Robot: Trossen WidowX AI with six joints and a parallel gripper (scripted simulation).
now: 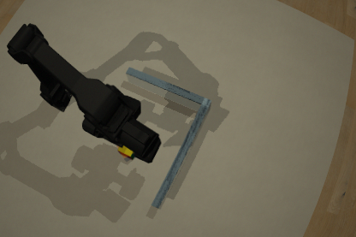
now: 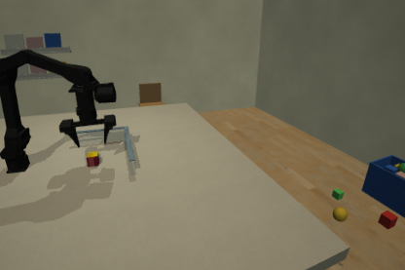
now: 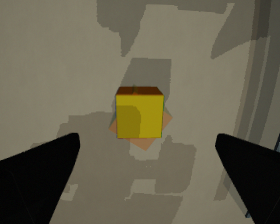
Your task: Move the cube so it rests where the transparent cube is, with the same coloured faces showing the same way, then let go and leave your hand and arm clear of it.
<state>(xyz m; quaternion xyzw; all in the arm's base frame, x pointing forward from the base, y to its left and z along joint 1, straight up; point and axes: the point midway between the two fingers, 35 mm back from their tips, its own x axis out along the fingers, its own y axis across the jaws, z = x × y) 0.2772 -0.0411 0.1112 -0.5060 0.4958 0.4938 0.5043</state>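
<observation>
The transparent cube is 90 mm below my hand.
</observation>
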